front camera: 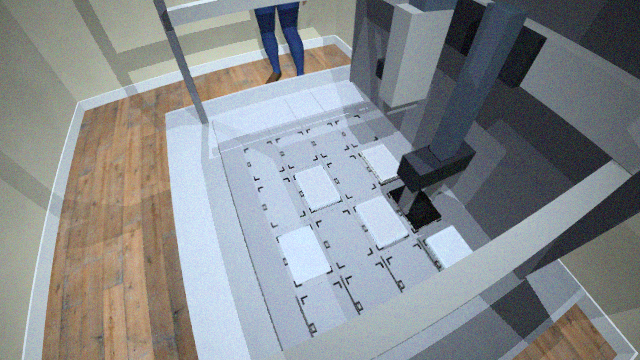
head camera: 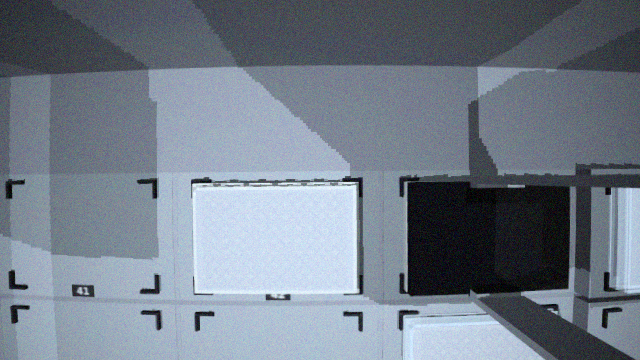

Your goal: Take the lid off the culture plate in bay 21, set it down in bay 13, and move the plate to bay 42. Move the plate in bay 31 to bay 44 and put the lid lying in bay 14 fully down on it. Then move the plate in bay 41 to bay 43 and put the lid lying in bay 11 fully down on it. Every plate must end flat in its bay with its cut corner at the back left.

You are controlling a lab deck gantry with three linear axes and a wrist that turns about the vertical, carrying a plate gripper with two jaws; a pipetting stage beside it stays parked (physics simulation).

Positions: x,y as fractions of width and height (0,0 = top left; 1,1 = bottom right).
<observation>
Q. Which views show the gripper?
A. The front camera view and the head camera view: all of them.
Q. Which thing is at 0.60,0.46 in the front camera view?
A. A pale plate.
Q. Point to a bay 14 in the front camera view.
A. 0.51,0.85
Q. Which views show the pale plate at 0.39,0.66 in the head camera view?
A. The front camera view and the head camera view: all of them.
</observation>
